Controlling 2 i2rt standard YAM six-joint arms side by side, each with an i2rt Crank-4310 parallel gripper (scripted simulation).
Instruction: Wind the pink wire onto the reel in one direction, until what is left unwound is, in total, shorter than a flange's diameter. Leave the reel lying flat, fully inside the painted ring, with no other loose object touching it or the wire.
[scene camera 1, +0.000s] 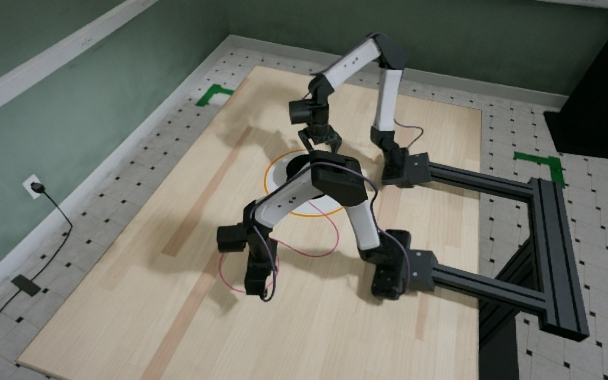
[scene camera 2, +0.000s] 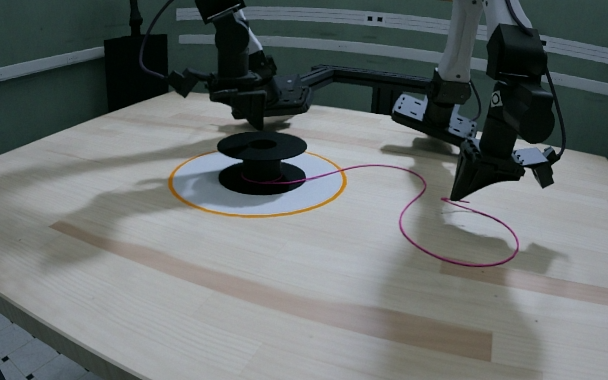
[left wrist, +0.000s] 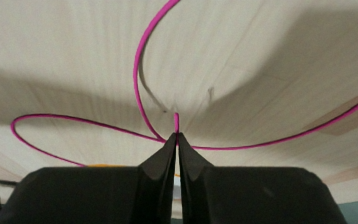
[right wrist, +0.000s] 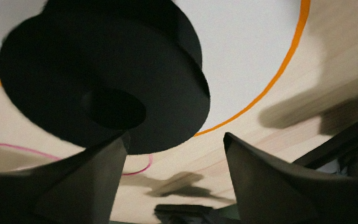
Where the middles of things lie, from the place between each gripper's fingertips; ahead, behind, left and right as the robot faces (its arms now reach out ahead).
I see my right gripper (scene camera 2: 255, 124) 60 mm above the black reel (scene camera 2: 261, 164), 40 mm short of it and 30 mm to the right of it.
My left gripper (scene camera 2: 453, 200) is now 6 cm past the black reel, 36 cm to the left of it and 1 cm above it.
